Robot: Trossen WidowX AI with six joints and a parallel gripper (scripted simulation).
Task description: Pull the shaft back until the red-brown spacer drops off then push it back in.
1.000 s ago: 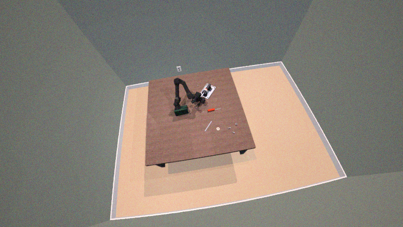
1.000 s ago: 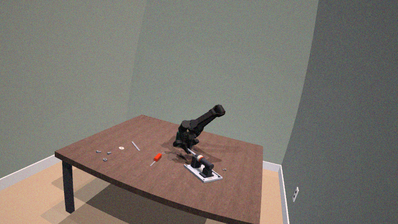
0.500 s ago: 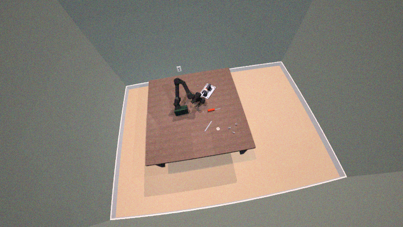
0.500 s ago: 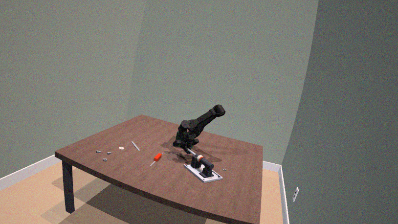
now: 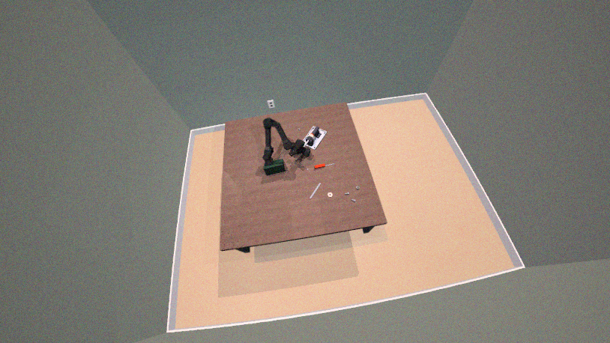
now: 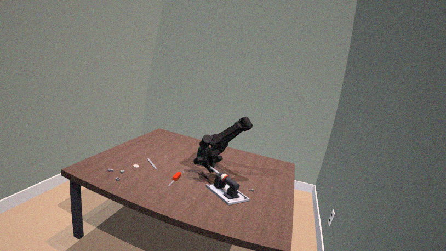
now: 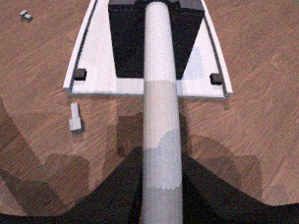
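My gripper tip is 5 cm to the right of the shaft, 4 cm short of it and 2 cm below it. Round my gripper tip: red-brown spacer 11 cm to the left, 10 cm ahead, 2 cm above; orange-handled screwdriver 19 cm to the right, 14 cm ahead, 5 cm below.
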